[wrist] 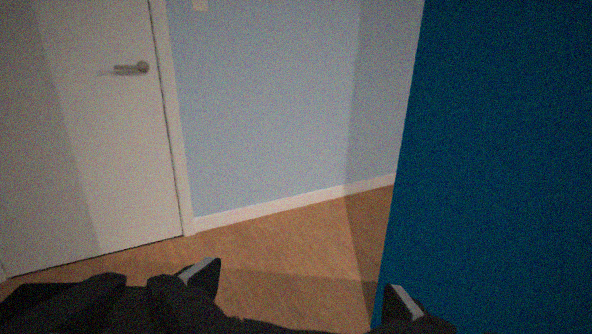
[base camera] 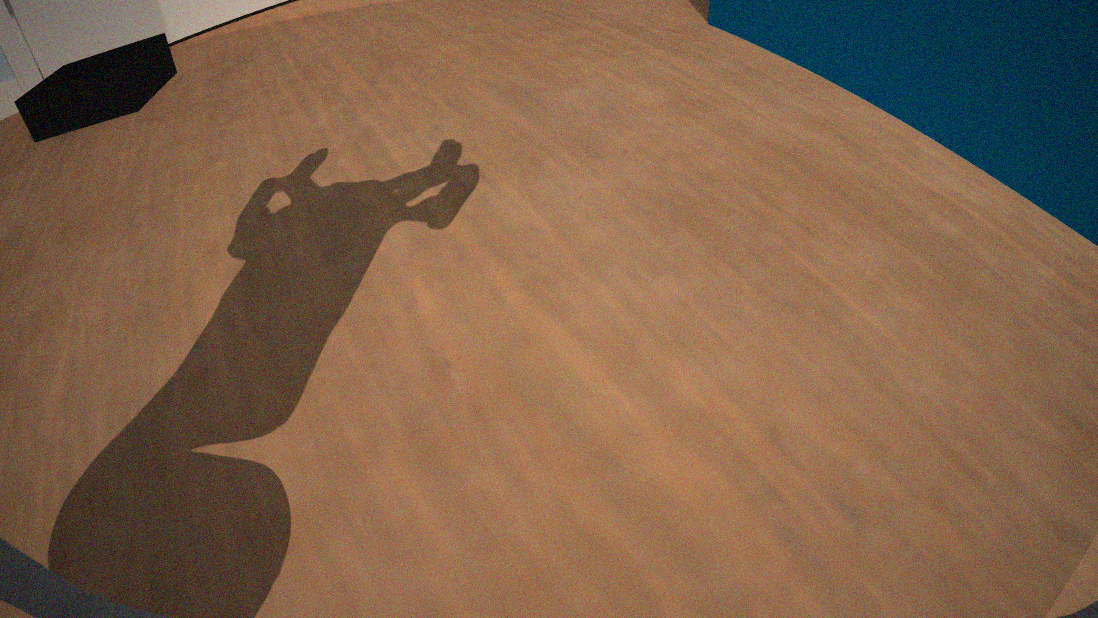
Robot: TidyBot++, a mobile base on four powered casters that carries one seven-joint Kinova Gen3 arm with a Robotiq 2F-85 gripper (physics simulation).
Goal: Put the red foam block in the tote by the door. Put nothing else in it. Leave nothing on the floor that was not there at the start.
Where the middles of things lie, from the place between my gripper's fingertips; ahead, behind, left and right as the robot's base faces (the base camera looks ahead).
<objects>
The black tote [base camera: 118, 82] is 1020 mm to the left of my hand, 850 mm below it and 620 mm ahead of it.
</objects>
